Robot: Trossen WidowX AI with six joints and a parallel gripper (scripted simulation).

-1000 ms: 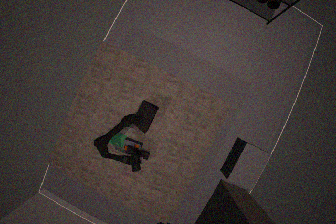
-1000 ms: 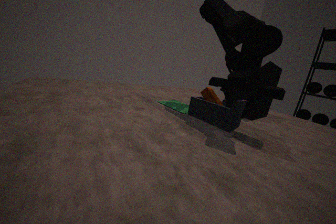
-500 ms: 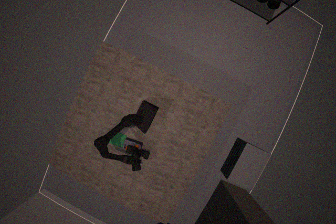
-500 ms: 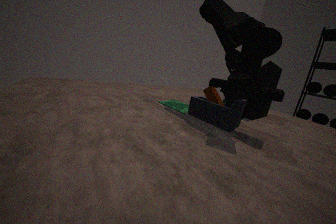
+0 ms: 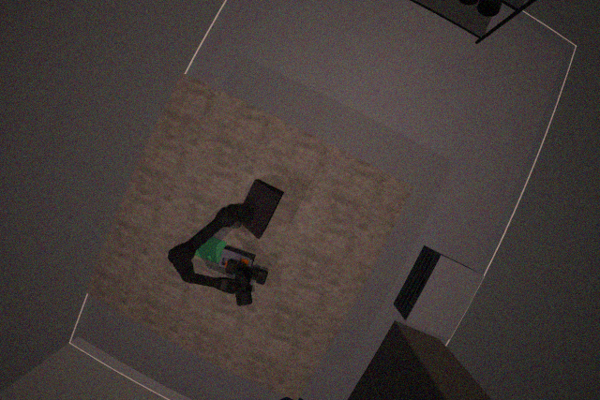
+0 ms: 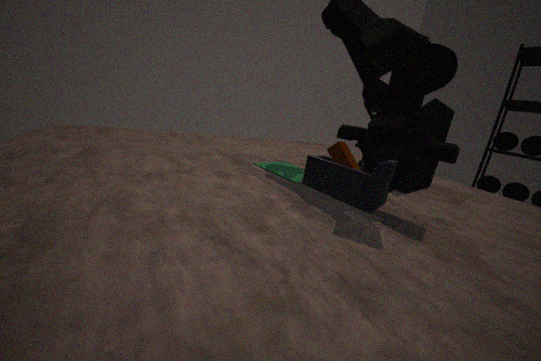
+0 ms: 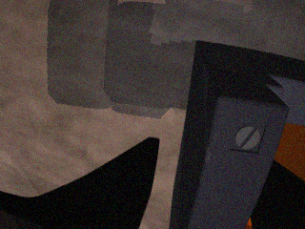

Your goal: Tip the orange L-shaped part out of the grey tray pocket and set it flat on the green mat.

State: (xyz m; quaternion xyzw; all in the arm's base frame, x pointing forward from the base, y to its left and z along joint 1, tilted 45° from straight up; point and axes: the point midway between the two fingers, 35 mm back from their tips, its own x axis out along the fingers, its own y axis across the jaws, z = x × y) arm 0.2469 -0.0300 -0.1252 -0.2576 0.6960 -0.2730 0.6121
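The orange L-shaped part is 5 cm to the right of my gripper tip and 1 cm above it. The rest, counted from my gripper tip: green mat: 22 cm to the right, 5 cm below.
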